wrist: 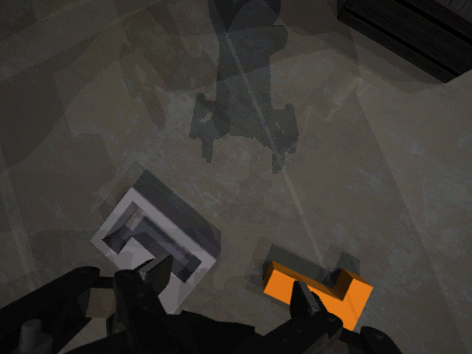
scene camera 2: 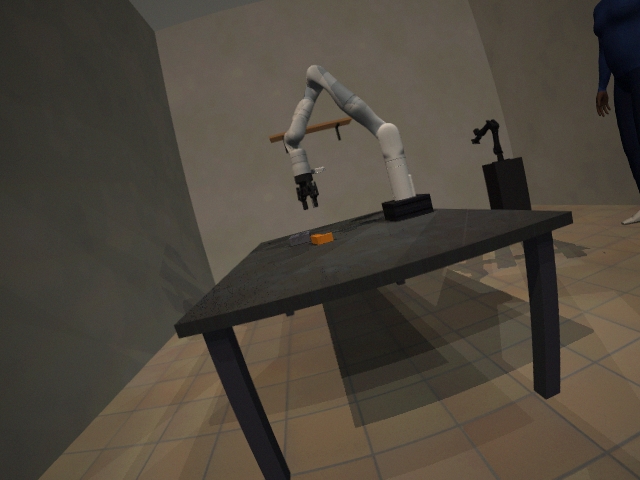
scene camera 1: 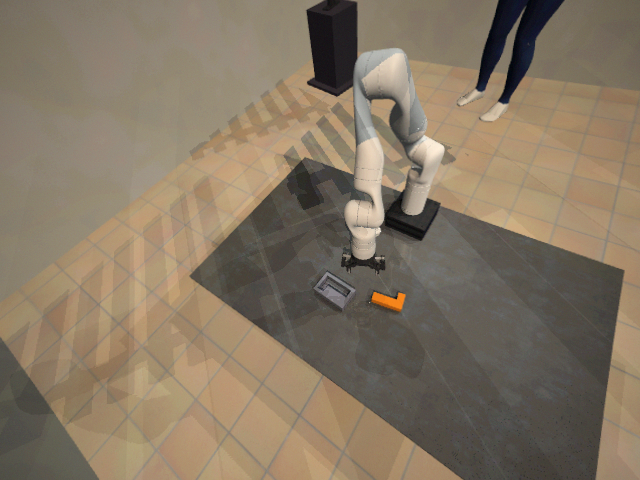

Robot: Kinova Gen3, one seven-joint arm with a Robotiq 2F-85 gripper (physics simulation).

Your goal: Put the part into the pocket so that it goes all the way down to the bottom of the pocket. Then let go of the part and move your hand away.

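Frame: origin at the arm's base, x right, y up, z back, level; metres.
Where they show: gripper, fingertip midpoint: (wrist: 230, 281) (scene camera 2: 310, 208) (scene camera 1: 362, 272); arm's base, origin of the base link: (scene camera 2: 404, 198) (scene camera 1: 412, 206).
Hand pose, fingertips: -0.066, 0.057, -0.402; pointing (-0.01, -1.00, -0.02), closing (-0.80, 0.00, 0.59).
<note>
Each offset is from my fingertips to the top centre of the thing, as dx, dy, dz. Level surfaces: height alone.
The part is an orange L-shaped block {-0.102, -0.106, +0.026} (scene camera 1: 386, 301) (scene camera 2: 322, 238) (wrist: 345, 302) lying flat on the table. The pocket is an L-shaped recess in a grey block {+0.068, -0.100, -0.089} (scene camera 1: 330, 298) (scene camera 2: 299, 238) (wrist: 174, 296), which sits beside the part, a short gap away. The recess faces up and holds no part. My gripper (scene camera 1: 362, 271) (scene camera 2: 310, 207) (wrist: 230, 281) is open and empty, well above the table. In the wrist view its left finger overlaps the grey block's edge and its right finger covers a bit of the orange part.
The dark table {dy -0.136} (scene camera 1: 465, 351) (scene camera 2: 361, 258) carries the arm's black base (scene camera 1: 412, 219) (scene camera 2: 407, 206) (wrist: 410, 37), behind the two blocks. Beyond the table stand a dark pedestal (scene camera 1: 333, 49) (scene camera 2: 506, 183) with a small black arm and a person in blue (scene camera 1: 522, 46) (scene camera 2: 622, 67).
</note>
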